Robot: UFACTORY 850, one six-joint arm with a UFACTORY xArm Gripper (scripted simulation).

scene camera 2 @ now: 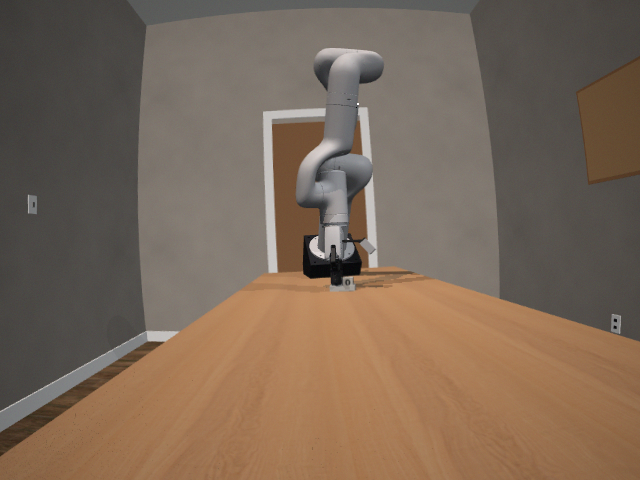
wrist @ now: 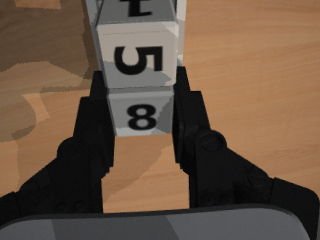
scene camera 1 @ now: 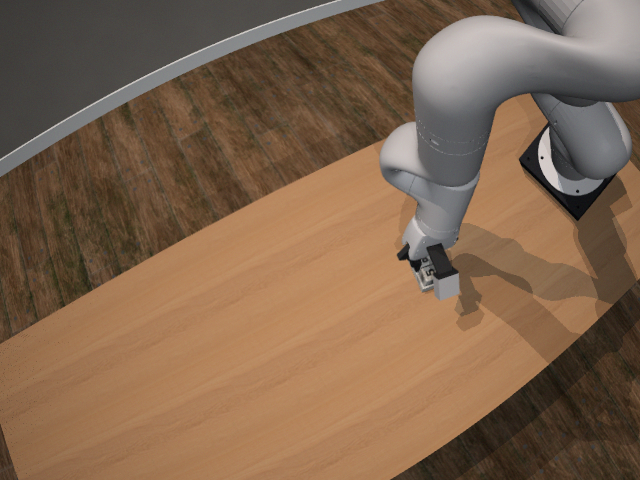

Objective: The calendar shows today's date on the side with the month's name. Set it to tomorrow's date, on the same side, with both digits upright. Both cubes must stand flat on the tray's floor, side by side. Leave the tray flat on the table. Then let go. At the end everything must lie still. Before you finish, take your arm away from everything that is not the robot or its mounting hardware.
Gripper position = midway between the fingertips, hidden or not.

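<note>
Gripper visible in scene camera 1 and the wrist view: my gripper point(scene camera 1: 422, 262), my gripper point(wrist: 141, 89). Also visible: a white digit cube point(wrist: 137, 111).
</note>
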